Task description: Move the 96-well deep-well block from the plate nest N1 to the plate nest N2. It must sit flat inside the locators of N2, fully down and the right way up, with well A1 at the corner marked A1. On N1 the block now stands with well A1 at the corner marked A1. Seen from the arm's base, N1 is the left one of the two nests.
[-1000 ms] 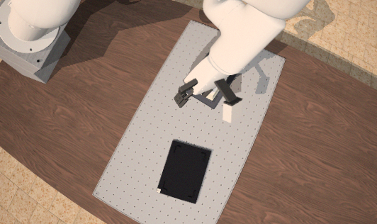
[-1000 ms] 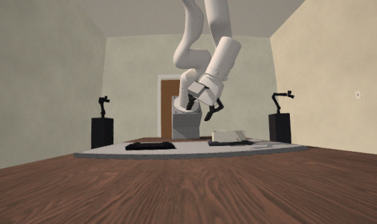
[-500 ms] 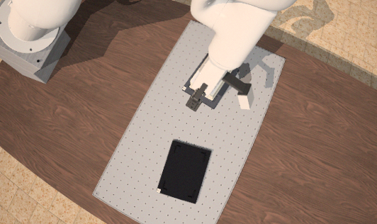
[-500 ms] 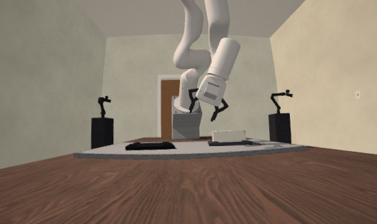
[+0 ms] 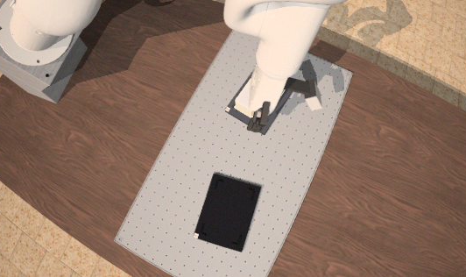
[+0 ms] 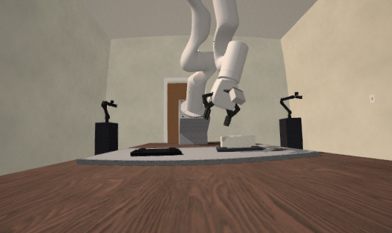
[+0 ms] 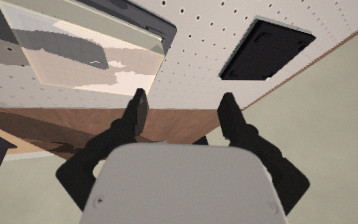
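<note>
My gripper is now 8 cm to the right of the cream 96-well deep-well block, 8 cm above it and 3 cm past it. Also, from my hand: plate nest N1 (11 cm below, 8 cm to the left, 3 cm behind); black plate nest N2 (21 cm to the right, 11 cm below, 6 cm ahead).
</note>
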